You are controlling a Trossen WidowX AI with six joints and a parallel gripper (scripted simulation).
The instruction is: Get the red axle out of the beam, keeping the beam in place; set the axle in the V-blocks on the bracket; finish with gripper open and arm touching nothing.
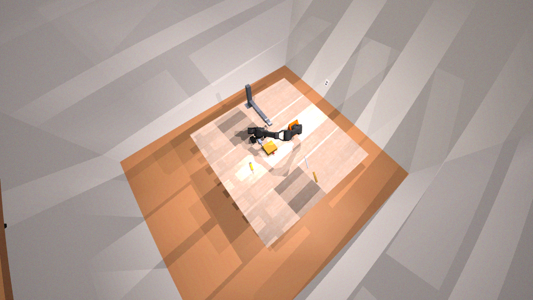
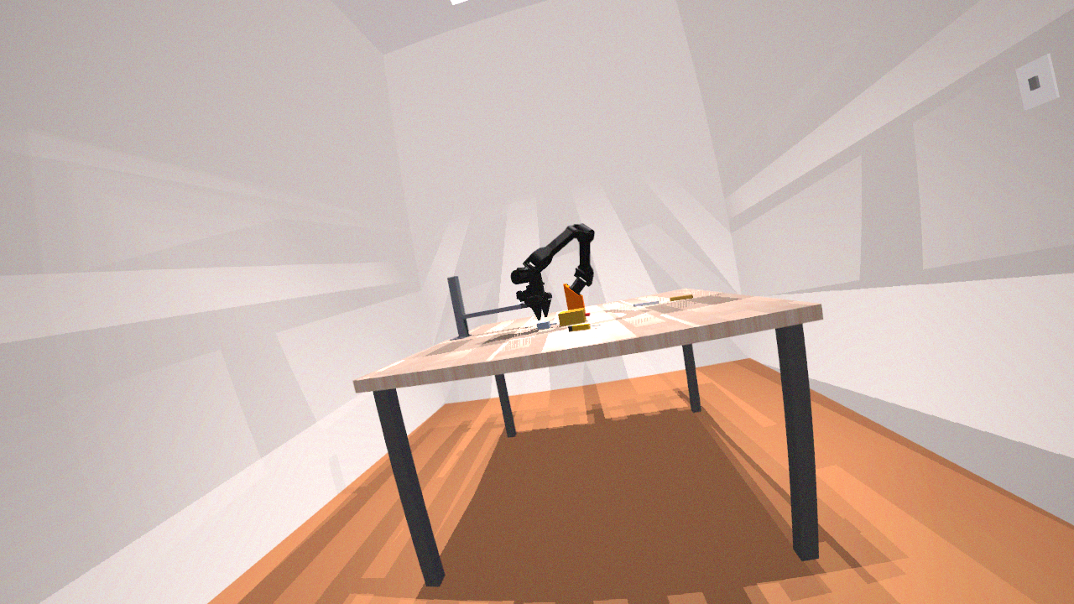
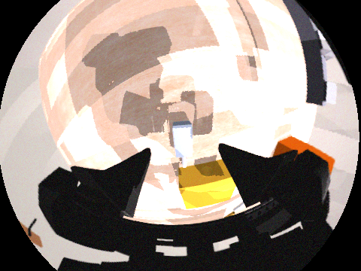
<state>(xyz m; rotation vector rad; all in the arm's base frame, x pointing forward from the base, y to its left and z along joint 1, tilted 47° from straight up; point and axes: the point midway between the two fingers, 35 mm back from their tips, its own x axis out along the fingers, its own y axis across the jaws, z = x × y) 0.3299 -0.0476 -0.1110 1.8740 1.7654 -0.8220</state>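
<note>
The small block lies 30 mm below my gripper tip and 20 mm to the left of it. Round my gripper tip: orange bar (590 mm to the left, 210 mm behind, 30 mm below); then thin pale rod (440 mm to the left, 240 mm behind, 40 mm below); then yellow beam (120 mm to the left, 30 mm behind, 20 mm below).
</note>
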